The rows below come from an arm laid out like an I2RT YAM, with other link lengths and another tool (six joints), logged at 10 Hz.
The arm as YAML. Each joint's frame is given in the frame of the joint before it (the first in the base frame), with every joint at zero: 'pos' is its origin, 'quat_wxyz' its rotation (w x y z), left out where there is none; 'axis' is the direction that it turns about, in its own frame. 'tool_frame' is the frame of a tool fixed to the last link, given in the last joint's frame.
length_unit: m
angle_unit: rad
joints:
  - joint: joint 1
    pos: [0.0, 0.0, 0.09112]
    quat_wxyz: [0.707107, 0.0, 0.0, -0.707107]
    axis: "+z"
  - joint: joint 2
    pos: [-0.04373, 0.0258, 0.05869]
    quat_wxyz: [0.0, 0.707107, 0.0, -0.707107]
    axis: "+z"
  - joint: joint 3
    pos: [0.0, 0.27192, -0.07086]
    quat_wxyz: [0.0, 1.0, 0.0, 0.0]
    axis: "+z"
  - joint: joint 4
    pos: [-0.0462, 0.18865, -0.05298]
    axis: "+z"
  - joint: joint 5
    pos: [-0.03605, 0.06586, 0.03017]
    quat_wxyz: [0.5, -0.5, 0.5, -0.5]
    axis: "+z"
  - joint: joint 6
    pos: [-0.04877, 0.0, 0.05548]
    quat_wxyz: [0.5, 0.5, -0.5, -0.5]
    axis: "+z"
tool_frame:
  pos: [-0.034, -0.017, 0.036]
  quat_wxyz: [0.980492, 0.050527, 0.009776, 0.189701]
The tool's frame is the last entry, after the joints.
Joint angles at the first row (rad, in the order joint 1, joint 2, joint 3, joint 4, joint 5, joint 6):
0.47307 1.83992 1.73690 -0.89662 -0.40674 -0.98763
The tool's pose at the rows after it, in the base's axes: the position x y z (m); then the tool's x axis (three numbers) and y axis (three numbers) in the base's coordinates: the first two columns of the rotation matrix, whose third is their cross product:
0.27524, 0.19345, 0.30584, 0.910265, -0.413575, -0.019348, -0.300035, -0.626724, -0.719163
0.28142, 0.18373, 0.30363, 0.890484, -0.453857, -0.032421, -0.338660, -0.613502, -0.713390
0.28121, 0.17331, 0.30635, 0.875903, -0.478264, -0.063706, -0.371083, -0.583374, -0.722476
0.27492, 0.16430, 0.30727, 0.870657, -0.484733, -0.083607, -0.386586, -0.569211, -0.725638
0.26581, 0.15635, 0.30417, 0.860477, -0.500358, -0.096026, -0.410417, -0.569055, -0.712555
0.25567, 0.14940, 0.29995, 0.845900, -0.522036, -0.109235, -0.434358, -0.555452, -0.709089
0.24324, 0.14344, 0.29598, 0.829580, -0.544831, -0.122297, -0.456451, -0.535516, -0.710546
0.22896, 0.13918, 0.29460, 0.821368, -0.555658, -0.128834, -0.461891, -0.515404, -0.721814
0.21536, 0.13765, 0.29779, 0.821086, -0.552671, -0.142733, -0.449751, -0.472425, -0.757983
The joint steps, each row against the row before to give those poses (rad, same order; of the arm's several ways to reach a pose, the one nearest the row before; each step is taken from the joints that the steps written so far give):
-0.04765 0.01637 0.00013 0.00079 -0.04364 0.02404
-0.03481 0.00098 -0.00957 0.00124 0.00118 0.01208
-0.03599 -0.01943 -0.02343 0.00030 -0.03201 0.01272
-0.02428 -0.03214 -0.04388 0.00115 -0.02433 -0.00417
-0.01452 -0.03768 -0.06086 0.00217 0.00349 0.00110
-0.01292 -0.04861 -0.08383 0.03202 -0.00034 0.01712
-0.00884 -0.05885 -0.09375 0.04196 -0.00111 0.02658
-0.00252 -0.06570 -0.08629 0.04048 -0.00717 0.02236
-0.00009 -0.07054 -0.07862 0.06014 -0.03669 0.03398

